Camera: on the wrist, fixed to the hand. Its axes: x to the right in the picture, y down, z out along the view.
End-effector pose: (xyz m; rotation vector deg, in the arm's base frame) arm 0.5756 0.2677 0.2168 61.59 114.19 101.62
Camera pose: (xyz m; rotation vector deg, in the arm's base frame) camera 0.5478 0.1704 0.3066 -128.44 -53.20 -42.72
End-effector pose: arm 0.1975 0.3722 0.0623 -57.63 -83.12 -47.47
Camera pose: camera 0.3109 0.2993 0.0507 -82.16 -41.03 46.38
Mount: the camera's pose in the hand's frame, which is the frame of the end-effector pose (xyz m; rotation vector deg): -0.0217 0.0766 -0.1094 31.13 -20.71 85.83
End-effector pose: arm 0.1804 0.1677 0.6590 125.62 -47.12 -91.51
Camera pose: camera 0.2579 0.1111 0.7544 43.60 -135.55 -52.02
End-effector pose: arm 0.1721 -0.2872 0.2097 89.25 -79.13 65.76
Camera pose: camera 0.0803 -0.1886 0.2220 -33.59 111.75 -90.48
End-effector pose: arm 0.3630 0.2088 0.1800 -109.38 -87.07 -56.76
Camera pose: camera 0.4095 0.0936 0.2335 -118.20 -5.84 23.24
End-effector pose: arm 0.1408 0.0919 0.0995 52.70 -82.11 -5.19
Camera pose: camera 0.1959 0.2082 0.1413 1.24 -126.26 77.00
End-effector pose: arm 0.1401 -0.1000 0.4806 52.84 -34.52 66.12
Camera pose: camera 0.0551 -0.0077 0.4300 -63.47 80.15 -146.47
